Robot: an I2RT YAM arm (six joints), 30 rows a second.
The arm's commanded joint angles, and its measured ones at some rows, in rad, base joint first. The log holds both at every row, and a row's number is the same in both.
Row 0, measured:
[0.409 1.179 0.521 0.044 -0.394 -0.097]
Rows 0 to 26, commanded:
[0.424 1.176 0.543 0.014 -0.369 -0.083]
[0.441 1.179 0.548 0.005 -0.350 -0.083]
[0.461 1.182 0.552 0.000 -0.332 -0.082]
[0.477 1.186 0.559 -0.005 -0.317 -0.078]
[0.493 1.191 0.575 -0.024 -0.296 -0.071]
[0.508 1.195 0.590 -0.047 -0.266 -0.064]
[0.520 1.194 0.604 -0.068 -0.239 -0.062]
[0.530 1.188 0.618 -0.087 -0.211 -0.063]
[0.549 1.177 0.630 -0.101 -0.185 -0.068]
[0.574 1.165 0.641 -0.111 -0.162 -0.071]
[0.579 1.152 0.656 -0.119 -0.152 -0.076]
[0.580 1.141 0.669 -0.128 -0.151 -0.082]
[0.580 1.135 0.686 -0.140 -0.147 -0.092]
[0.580 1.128 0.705 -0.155 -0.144 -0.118]
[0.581 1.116 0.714 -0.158 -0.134 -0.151]
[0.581 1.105 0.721 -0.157 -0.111 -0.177]
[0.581 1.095 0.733 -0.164 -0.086 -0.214]
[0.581 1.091 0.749 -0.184 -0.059 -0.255]
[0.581 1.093 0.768 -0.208 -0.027 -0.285]
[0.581 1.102 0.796 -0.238 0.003 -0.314]
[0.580 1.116 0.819 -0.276 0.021 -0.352]
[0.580 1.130 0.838 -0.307 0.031 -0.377]
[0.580 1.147 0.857 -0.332 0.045 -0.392]
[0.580 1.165 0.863 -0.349 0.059 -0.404]
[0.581 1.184 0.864 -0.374 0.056 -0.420]
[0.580 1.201 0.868 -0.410 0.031 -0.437]
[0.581 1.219 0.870 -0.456 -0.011 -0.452]
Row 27, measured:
[0.580 1.188 0.862 -0.312 0.009 -0.358]
